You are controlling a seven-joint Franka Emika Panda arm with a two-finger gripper.
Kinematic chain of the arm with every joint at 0, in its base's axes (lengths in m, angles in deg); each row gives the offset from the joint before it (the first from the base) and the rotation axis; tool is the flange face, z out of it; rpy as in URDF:
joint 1: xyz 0 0 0.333 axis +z
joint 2: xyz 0 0 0 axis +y
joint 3: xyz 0 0 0.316 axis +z
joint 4: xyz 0.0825 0 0 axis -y
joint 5: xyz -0.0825 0 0.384 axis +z
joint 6: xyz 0 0 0 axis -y
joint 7: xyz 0.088 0 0 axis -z
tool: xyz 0 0 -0.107 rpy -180 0 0
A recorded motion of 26 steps. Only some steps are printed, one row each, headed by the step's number.
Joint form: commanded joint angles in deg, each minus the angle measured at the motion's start. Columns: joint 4, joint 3, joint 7, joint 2, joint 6, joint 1, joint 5.
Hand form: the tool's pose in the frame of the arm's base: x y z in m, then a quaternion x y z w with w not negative. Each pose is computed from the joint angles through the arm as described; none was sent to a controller.
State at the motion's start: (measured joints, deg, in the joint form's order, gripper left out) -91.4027 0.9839 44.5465 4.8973 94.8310 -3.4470 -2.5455
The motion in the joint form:
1: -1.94 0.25 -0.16 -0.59 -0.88 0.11 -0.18
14: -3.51 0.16 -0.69 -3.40 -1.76 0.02 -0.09
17: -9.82 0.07 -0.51 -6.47 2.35 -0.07 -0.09
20: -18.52 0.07 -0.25 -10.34 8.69 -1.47 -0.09
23: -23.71 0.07 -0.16 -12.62 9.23 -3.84 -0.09
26: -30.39 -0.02 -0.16 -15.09 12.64 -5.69 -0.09
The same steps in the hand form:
1: 0.5779 -0.0264 0.5602 0.91905 -0.39215 -0.02184 0.03295
14: 0.5625 -0.0273 0.5740 0.92015 -0.38983 -0.01919 0.03152
17: 0.5488 -0.0279 0.5575 0.91966 -0.39146 -0.01198 0.02915
20: 0.5294 -0.0393 0.5309 0.91494 -0.40284 0.00015 0.02465
23: 0.5087 -0.0590 0.5093 0.90598 -0.42168 -0.01983 0.03158
26: 0.4873 -0.0732 0.4810 0.89912 -0.43561 -0.02706 0.03321

